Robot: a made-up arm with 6 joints. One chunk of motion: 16 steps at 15 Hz.
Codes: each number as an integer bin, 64 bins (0 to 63) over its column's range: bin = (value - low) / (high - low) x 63, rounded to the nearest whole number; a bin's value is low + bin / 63 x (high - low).
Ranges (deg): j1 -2..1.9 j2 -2.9..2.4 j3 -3.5..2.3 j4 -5.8..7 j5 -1.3..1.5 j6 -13.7..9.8
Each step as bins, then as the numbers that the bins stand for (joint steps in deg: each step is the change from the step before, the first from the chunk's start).
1 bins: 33 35 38 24 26 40
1 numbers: 0.043 0.044 -0.002 -0.924 -0.144 1.221
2 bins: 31 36 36 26 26 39
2 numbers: -0.081 0.129 -0.186 -0.517 -0.144 0.848
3 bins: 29 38 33 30 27 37
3 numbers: -0.205 0.297 -0.462 0.295 -0.100 0.102
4 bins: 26 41 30 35 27 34
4 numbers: -0.390 0.549 -0.738 1.311 -0.100 -1.017
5 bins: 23 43 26 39 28 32
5 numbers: -0.576 0.717 -1.106 2.124 -0.056 -1.763
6 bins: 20 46 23 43 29 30
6 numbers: -0.762 0.970 -1.383 2.937 -0.011 -2.510
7 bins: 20 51 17 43 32 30
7 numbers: -0.762 1.390 -1.935 2.937 0.122 -2.510
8 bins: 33 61 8 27 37 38
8 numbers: 0.043 2.232 -2.763 -0.314 0.344 0.475
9 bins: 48 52 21 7 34 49
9 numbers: 0.971 1.475 -1.567 -4.378 0.211 4.578
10 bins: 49 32 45 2 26 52
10 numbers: 1.033 -0.208 0.643 -5.394 -0.144 5.697
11 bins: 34 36 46 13 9 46
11 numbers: 0.105 0.129 0.735 -3.159 -0.900 3.459
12 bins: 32 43 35 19 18 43
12 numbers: -0.019 0.717 -0.278 -1.940 -0.500 2.340
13 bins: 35 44 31 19 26 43
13 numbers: 0.167 0.802 -0.646 -1.940 -0.144 2.340
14 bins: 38 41 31 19 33 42
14 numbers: 0.352 0.549 -0.646 -1.940 0.167 1.967
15 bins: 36 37 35 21 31 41
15 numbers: 0.229 0.213 -0.278 -1.533 0.078 1.594
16 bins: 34 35 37 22 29 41
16 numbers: 0.105 0.044 -0.094 -1.330 -0.011 1.594
